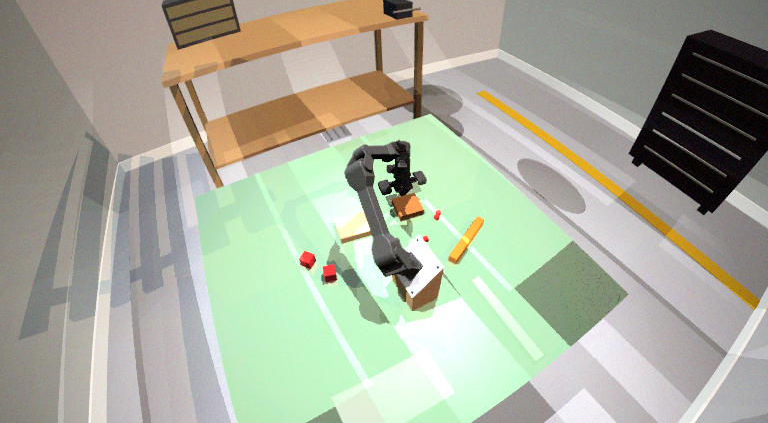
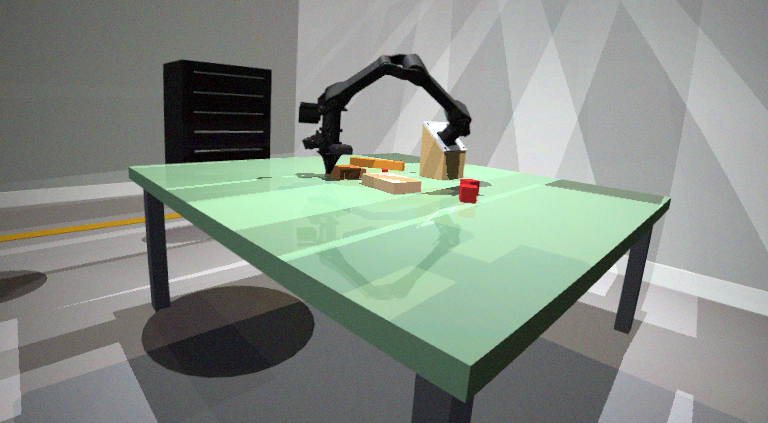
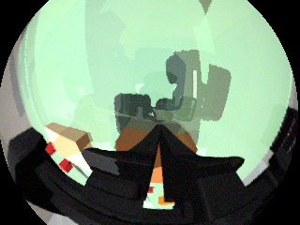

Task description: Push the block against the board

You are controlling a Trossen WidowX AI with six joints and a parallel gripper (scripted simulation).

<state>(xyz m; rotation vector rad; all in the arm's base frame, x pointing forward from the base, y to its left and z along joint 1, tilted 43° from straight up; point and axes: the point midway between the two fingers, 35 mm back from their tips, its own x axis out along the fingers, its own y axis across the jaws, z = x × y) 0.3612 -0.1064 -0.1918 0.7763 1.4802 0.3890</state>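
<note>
The orange square block lies 60 mm behind my gripper tip and 20 mm to the left of it. The rest, counted from my gripper tip: long bar: 320 mm behind, 70 mm to the right; then tan board: 230 mm to the left, 40 mm behind.
</note>
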